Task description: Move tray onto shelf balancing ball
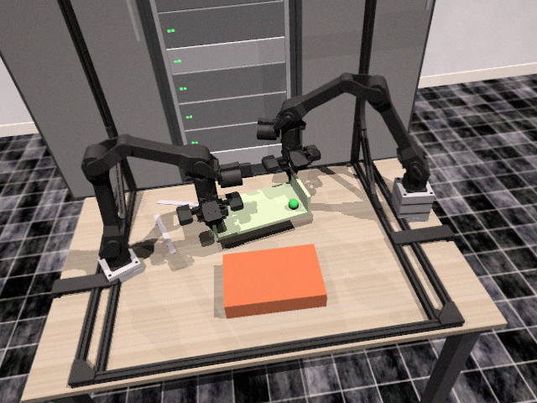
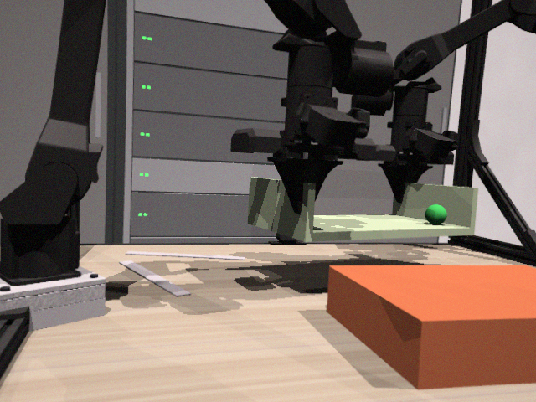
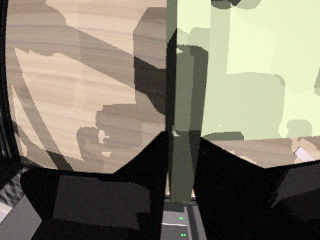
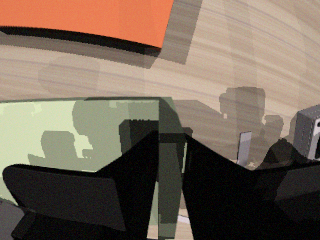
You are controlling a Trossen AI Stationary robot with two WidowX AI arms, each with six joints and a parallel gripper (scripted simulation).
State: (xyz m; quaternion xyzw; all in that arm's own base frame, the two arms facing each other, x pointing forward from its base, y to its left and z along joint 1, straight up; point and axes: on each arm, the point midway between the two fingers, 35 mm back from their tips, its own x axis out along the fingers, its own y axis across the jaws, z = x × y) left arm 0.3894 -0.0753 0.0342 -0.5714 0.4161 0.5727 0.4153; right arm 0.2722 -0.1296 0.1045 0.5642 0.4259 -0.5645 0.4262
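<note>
My left hand is 12 cm short of the green ball, 4 cm above it and 3 cm to the left of it. Round my left hand: shelf (33 cm ahead, 15 cm to the right, 10 cm below); then pale green tray (14 cm to the right, 8 cm ahead, 5 cm below).
</note>
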